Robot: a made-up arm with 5 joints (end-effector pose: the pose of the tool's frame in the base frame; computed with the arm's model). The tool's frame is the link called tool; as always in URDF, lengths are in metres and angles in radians.
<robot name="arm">
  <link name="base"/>
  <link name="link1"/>
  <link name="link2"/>
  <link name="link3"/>
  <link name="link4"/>
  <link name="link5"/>
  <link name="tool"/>
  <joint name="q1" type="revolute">
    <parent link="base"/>
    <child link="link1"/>
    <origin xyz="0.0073 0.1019 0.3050"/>
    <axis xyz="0 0 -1"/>
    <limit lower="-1.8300" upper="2.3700" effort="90" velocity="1.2"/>
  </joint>
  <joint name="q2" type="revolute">
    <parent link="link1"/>
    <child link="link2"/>
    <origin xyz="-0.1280 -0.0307 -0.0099"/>
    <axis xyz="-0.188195 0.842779 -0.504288"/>
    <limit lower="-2.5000" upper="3.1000" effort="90" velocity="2.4"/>
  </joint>
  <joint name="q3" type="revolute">
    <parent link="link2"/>
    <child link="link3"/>
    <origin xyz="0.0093 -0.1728 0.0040"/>
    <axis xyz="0 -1 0"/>
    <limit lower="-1.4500" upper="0.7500" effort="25" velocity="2.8"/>
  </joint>
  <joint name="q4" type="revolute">
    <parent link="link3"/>
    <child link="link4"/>
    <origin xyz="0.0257 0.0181 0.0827"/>
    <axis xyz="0 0 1"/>
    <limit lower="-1.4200" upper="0.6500" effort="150" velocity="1"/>
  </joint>
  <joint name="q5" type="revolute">
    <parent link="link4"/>
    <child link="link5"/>
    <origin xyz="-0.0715 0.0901 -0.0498"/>
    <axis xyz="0 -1 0"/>
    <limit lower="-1.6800" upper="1.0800" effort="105" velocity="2.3"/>
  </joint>
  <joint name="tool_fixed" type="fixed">
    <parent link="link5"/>
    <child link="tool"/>
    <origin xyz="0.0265 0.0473 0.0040" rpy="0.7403 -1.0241 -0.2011"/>
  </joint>
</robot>
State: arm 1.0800 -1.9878 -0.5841 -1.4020 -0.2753
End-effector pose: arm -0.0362 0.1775 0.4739 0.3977 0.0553 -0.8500 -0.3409
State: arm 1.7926 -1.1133 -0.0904 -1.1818 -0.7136
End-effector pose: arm -0.0141 0.1451 0.4222 0.2611 -0.0782 -0.6875 -0.6731
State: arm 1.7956 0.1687 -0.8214 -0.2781 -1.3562
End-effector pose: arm -0.0048 0.2176 0.2993 0.1838 0.4924 0.1943 -0.8283
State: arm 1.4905 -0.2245 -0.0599 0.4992 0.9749
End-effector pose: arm -0.1144 0.3037 0.3433 0.5089 -0.2048 -0.8358 0.0217
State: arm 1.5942 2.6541 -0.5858 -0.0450 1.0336
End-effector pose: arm -0.0853 0.2056 0.2769 0.3111 0.0456 0.4337 -0.8444
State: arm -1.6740 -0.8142 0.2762 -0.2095 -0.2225
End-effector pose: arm 0.0683 -0.0297 0.3302 0.2143 0.7871 -0.1952 0.5445
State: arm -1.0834 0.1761 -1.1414 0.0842 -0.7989
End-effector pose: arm 0.0002 -0.0233 0.3376 0.8104 -0.0271 0.5272 0.2542
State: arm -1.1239 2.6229 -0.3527 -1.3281 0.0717
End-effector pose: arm 0.0274 -0.1967 0.3294 0.4215 -0.9024 0.0799 -0.0399
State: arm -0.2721 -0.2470 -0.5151 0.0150 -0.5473
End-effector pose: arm -0.1068 0.0175 0.3288 0.9330 0.3154 -0.0369 0.1696
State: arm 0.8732 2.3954 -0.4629 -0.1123 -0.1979
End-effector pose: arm -0.1223 0.1469 0.2882 0.2197 0.0462 0.5768 -0.7855
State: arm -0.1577 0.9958 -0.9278 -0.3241 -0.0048
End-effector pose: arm -0.0784 0.0206 0.2653 0.9089 -0.0488 0.2613 -0.3214
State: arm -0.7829 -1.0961 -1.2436 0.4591 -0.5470
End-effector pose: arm -0.0285 -0.0835 0.3533 0.6132 0.2778 0.1877 0.7152
